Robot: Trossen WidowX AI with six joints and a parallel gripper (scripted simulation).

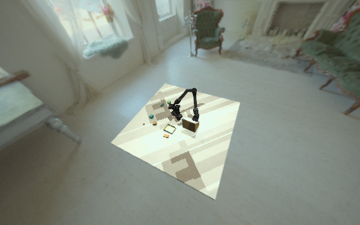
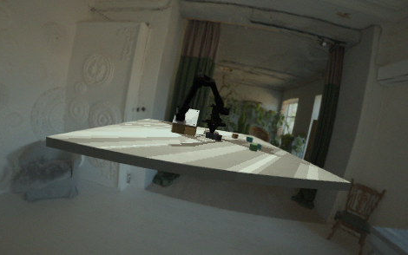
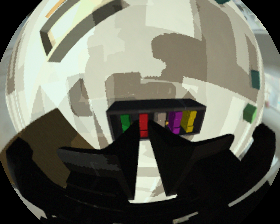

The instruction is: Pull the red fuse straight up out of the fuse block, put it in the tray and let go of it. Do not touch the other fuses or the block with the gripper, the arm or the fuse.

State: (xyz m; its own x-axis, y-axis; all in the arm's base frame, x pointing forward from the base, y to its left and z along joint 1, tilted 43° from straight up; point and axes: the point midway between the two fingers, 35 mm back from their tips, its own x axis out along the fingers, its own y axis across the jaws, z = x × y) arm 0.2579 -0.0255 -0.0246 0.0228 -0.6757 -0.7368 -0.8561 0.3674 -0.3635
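The red fuse lies 10 mm below my gripper tip. The rest, counted from my gripper tip: tray 200 mm to the left, 30 mm below.
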